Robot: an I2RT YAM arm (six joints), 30 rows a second.
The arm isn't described. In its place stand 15 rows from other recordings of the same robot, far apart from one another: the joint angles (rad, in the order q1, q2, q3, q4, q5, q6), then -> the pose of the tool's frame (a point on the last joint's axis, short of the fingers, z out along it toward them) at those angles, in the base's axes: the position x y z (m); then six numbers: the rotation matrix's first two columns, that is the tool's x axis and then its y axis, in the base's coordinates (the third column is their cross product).
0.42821 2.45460 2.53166 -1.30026 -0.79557 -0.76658 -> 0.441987 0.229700 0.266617 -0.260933 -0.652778 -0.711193 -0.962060 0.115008 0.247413
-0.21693 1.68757 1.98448 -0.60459 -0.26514 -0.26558 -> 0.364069 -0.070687 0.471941 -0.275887 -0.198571 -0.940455 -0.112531 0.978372 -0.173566
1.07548 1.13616 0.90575 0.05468 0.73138 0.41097 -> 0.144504 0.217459 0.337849 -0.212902 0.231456 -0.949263 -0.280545 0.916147 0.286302
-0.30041 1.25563 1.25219 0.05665 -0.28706 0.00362 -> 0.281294 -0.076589 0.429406 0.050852 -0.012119 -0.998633 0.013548 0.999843 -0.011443
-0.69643 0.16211 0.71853 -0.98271 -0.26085 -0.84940 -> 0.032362 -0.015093 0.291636 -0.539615 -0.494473 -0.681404 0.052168 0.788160 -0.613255
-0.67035 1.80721 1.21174 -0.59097 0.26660 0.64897 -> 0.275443 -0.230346 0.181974 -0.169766 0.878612 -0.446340 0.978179 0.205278 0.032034
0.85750 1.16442 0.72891 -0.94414 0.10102 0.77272 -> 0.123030 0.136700 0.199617 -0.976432 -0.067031 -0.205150 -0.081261 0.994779 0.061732
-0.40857 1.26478 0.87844 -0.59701 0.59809 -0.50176 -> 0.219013 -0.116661 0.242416 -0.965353 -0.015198 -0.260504 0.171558 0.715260 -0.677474
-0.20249 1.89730 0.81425 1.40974 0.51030 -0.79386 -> 0.360902 -0.091845 0.208957 -0.227869 -0.588414 -0.775786 0.664893 0.488032 -0.565457
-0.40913 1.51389 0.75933 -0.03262 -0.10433 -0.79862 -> 0.278373 -0.116661 0.175472 -0.688560 -0.478035 -0.545314 -0.236597 0.858912 -0.454195
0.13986 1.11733 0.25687 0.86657 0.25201 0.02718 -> 0.217176 0.021610 0.204864 0.009089 0.027857 -0.999571 0.111705 0.993327 0.028699
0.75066 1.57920 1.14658 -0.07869 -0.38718 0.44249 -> 0.256333 0.257498 0.276908 -0.696910 -0.107874 -0.708999 -0.635182 0.551835 0.540390
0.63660 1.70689 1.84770 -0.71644 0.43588 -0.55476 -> 0.313791 0.213285 0.411001 -0.238249 -0.769932 -0.591982 -0.446552 0.628125 -0.637221
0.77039 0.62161 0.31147 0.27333 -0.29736 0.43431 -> 0.111124 0.122373 0.245630 -0.392555 0.179667 -0.902009 -0.783537 0.448249 0.430281
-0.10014 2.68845 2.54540 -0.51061 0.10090 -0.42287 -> 0.591929 -0.063078 0.187001 -0.625223 -0.347528 -0.698799 -0.085041 0.920390 -0.381643
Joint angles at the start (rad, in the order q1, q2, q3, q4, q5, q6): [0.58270 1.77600 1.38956 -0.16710 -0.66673 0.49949]
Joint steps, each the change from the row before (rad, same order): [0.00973 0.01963 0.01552 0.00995 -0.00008 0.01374]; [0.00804 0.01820 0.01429 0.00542 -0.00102 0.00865]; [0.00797 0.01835 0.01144 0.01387 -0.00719 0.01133]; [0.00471 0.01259 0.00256 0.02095 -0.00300 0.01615]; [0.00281 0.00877 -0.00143 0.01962 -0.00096 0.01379]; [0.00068 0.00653 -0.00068 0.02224 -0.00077 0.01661]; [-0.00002 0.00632 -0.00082 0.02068 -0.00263 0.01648]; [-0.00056 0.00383 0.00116 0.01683 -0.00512 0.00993]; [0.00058 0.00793 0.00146 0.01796 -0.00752 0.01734]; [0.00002 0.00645 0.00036 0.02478 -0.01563 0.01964]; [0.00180 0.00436 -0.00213 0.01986 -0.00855 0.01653]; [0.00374 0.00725 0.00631 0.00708 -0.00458 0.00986]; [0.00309 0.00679 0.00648 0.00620 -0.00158 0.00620]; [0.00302 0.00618 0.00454 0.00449 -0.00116 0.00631]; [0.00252 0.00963 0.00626 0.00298 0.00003 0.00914]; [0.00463 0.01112 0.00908 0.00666 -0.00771 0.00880]
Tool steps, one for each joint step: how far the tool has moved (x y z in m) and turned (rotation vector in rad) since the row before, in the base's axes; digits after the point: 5 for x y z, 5 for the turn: [0.00194 0.00612 -0.00162 0.00622 0.00734 0.00415]; [0.00174 0.00528 -0.00195 0.00308 0.00674 0.00538]; [0.00165 0.00547 -0.00224 0.00926 0.00650 0.00955]; [0.00141 0.00354 -0.00238 0.01060 0.00643 0.00089]; [0.00106 0.00226 -0.00233 0.00843 0.00501 -0.00173]; [0.00148 0.00143 -0.00093 0.01216 0.00298 -0.00497]; [0.00148 0.00113 -0.00101 0.01203 0.00465 -0.00381]; [0.00121 0.00073 0.00037 0.01205 -0.00112 0.00040]; [0.00139 0.00155 -0.00111 0.01275 0.00850 0.00123]; [0.00123 0.00140 -0.00017 0.02005 0.00687 0.00747]; [0.00030 0.00147 -0.00065 0.01364 0.00658 0.00423]; [0.00046 0.00251 -0.00023 0.00681 0.00532 0.00482]; [0.00065 0.00221 -0.00010 0.00500 0.00141 0.00262]; [0.00038 0.00198 -0.00067 0.00309 0.00389 0.00216]; [0.00106 0.00216 -0.00172 0.00123 0.00889 -0.00028]; [0.00070 0.00335 -0.00102 0.00661 0.00640 0.00903]
